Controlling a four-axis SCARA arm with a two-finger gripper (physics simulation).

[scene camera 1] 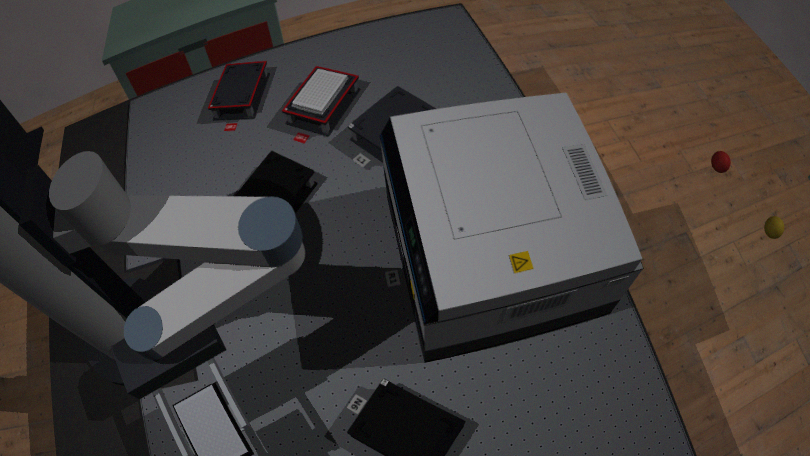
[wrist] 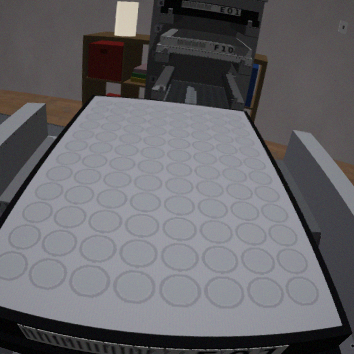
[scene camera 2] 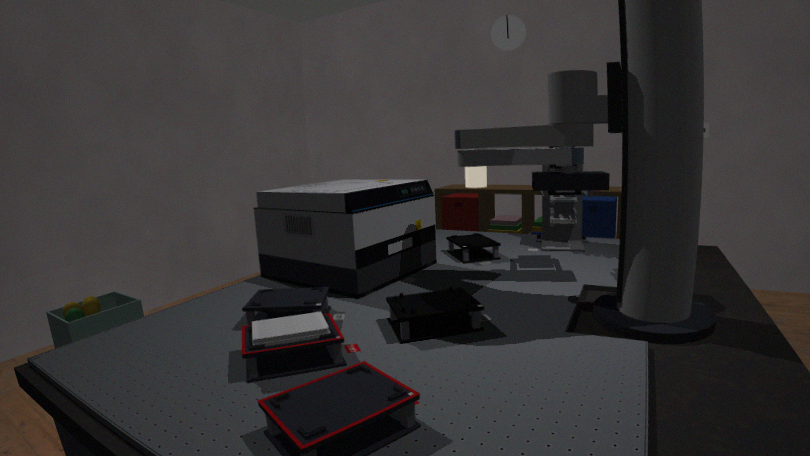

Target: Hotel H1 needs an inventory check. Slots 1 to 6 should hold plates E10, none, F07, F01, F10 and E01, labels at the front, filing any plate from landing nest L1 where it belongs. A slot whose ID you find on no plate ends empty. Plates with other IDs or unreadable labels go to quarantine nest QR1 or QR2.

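Frame: origin at the arm's base, x ahead, y left, z up, level; centimetres.
Seen in the pictures: gripper, between the fingertips: [scene camera 1: 216, 442] [wrist: 166, 135]; arm's base, origin of its link: [scene camera 2: 652, 318].
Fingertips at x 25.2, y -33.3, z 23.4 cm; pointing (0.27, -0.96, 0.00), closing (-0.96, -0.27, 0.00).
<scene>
Pixels of each thing's top centre, then the offset from my fingertips to it.
- white-topped plate, centre of its top: [wrist: 165, 159] [scene camera 1: 209, 428] [scene camera 2: 562, 187] dx -0.6, dy +2.4, dz +0.3 cm
- plate labelled F10, centre of its top: [wrist: 205, 35] dx +2.8, dy -21.5, dz +2.4 cm
- plate labelled E01, centre of its top: [wrist: 209, 4] dx +2.8, dy -21.5, dz +6.0 cm
- red-rimmed nest, centre of its top: [scene camera 2: 337, 394] [scene camera 1: 236, 82] dx +11.6, dy +89.6, dz -16.6 cm
- white plate, centre of its top: [scene camera 2: 288, 324] [scene camera 1: 319, 88] dx +31.6, dy +76.8, dz -15.7 cm
- dark nest, centre of its top: [scene camera 1: 393, 116] [scene camera 2: 287, 295] dx +45.3, dy +62.9, dz -16.8 cm
- large white device, centre of its top: [scene camera 1: 515, 183] [scene camera 2: 343, 185] dx +55.8, dy +26.5, dz +2.9 cm
- black nest, centre of its top: [scene camera 2: 433, 296] [scene camera 1: 268, 185] dx +15.7, dy +53.6, dz -16.2 cm
- Nest N6, centre of its top: [scene camera 1: 405, 427] [scene camera 2: 472, 238] dx +28.1, dy -1.6, dz -16.6 cm
My gripper [scene camera 1: 209, 419] [wrist: 166, 135] is shut on a white-topped plate [scene camera 1: 205, 424] [wrist: 165, 180] with a black skirt. The plate is level; its front label is partly cut off in the wrist view. Hotel H1 [scene camera 2: 545, 229] [wrist: 154, 70] stands straight beyond it. A plate labelled F10 [wrist: 200, 46] sits in one slot, and a plate labelled E01 [wrist: 212, 8] sits in the slot above. The slot below F10 shows bare rails; lower slots are hidden by the held plate. One red-rimmed nest [scene camera 1: 238, 84] [scene camera 2: 340, 402] is empty; the other [scene camera 1: 287, 111] [scene camera 2: 244, 343] bears a white plate [scene camera 1: 320, 90] [scene camera 2: 290, 328].
A dark nest [scene camera 1: 391, 116] [scene camera 2: 286, 298] with a small, hard-to-read tag stands beside the large white device [scene camera 1: 493, 169] [scene camera 2: 306, 237]. A black nest [scene camera 1: 277, 175] [scene camera 2: 433, 304] is partly behind the arm. Nest N6 [scene camera 1: 405, 422] [scene camera 2: 473, 242] is nearer the hotel. The column [scene camera 2: 660, 169] stands at the right.
</scene>
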